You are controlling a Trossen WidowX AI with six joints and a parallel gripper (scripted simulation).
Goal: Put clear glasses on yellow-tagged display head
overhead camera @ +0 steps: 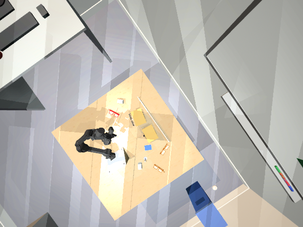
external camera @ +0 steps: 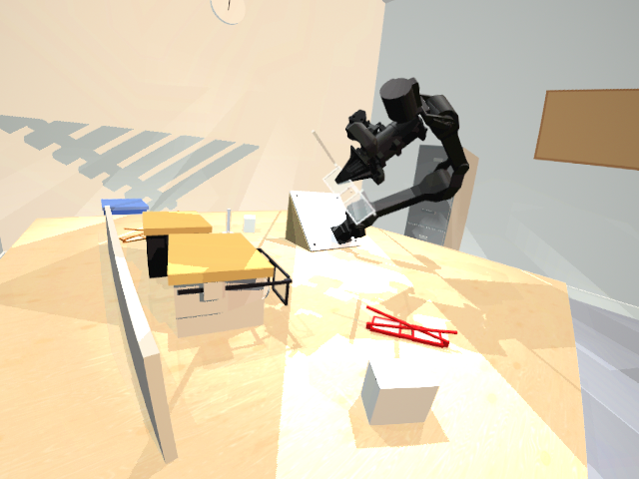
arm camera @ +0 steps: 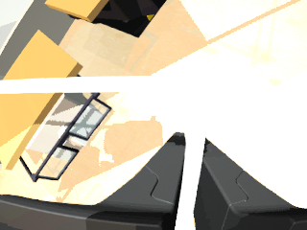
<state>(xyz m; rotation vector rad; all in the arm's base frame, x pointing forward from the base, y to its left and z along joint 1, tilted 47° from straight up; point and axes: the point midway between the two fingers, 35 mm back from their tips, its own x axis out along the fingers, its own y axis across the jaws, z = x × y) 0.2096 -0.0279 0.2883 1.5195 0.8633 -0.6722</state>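
My gripper tip is now 14 cm short of the blue block, 33 cm to the left of it and 21 cm above it. Round my gripper tip: low white wall (38 cm ahead, 8 cm to the right, 16 cm below).
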